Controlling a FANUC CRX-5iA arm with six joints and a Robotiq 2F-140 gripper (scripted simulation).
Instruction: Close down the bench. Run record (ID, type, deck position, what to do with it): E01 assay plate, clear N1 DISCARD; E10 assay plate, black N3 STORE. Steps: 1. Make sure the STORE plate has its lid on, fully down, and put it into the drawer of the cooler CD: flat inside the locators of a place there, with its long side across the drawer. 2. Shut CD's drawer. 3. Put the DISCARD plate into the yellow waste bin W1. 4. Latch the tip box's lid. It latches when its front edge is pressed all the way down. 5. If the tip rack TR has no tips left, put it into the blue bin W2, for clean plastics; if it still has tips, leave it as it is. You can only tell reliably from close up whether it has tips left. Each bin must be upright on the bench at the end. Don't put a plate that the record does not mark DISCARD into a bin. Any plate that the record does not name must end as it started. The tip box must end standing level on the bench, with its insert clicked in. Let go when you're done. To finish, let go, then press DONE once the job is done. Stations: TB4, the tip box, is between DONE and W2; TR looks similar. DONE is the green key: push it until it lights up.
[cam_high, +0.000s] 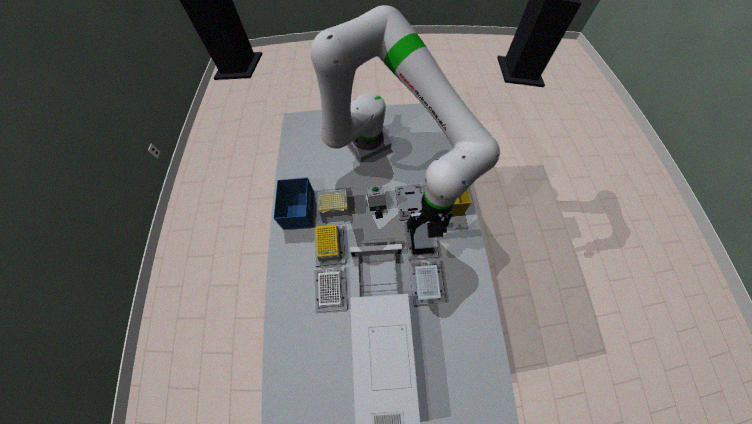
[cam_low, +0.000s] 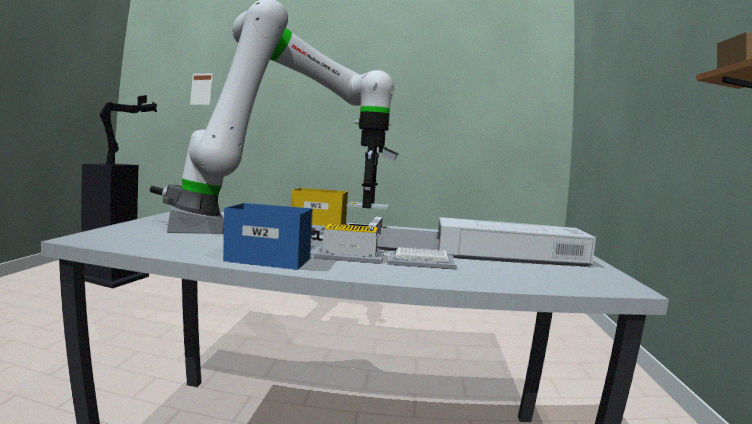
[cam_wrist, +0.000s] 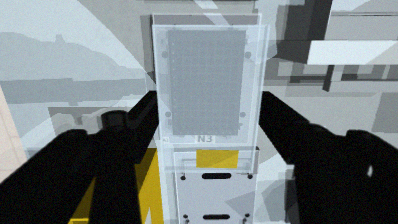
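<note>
Right now my hand is 10 cm above the black assay plate. The rest, counted from my hand: clear plate lid: 2 cm below; cooler drawer: 18 cm ahead, 16 cm to the right, 8 cm below; yellow bin W1: 20 cm behind, 11 cm to the left, 8 cm below.
</note>
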